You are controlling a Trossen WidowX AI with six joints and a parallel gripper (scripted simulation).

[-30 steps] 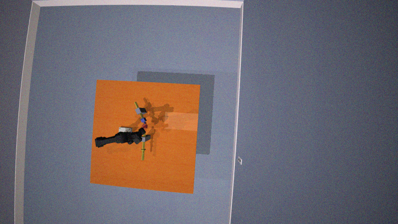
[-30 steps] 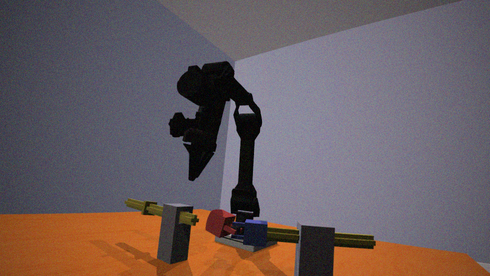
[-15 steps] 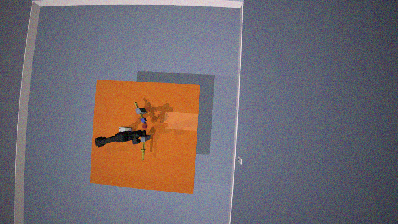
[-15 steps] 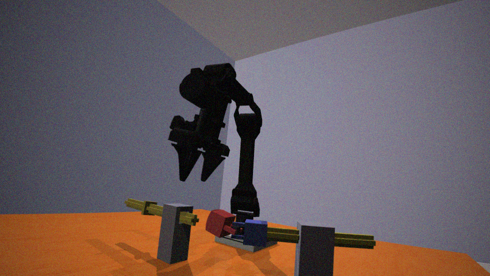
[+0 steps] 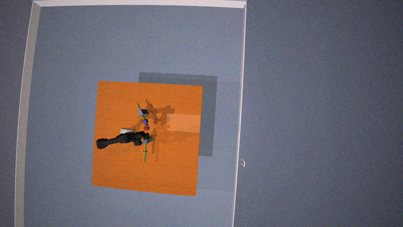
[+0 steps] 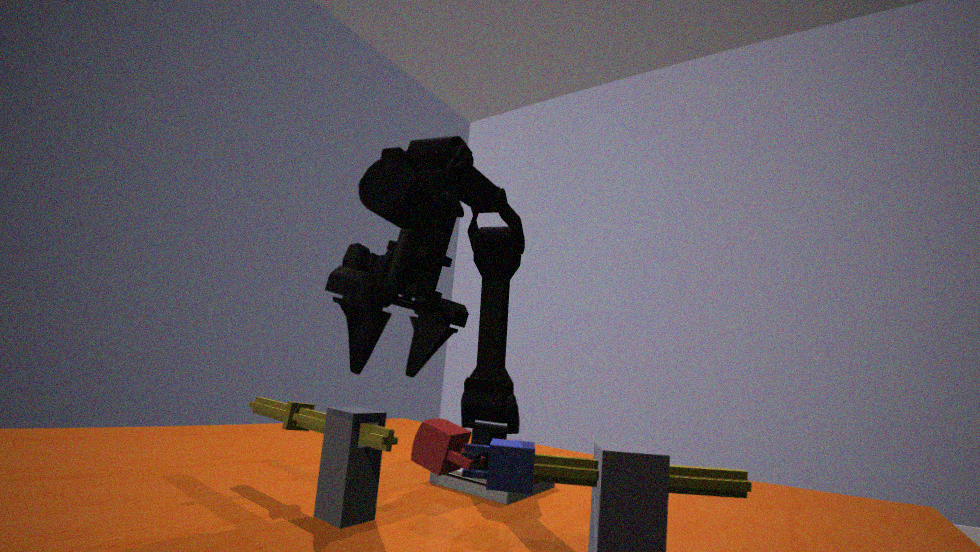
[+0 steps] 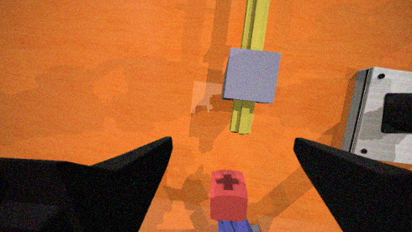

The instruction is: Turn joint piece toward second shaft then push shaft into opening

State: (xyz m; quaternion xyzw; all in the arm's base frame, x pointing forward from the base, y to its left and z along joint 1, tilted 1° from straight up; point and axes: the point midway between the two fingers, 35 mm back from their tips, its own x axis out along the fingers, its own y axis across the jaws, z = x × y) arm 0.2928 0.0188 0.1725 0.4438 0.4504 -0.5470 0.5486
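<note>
Right now the dark red square joint piece is 9 cm to the left of my gripper tip and 6 cm below it.
</note>
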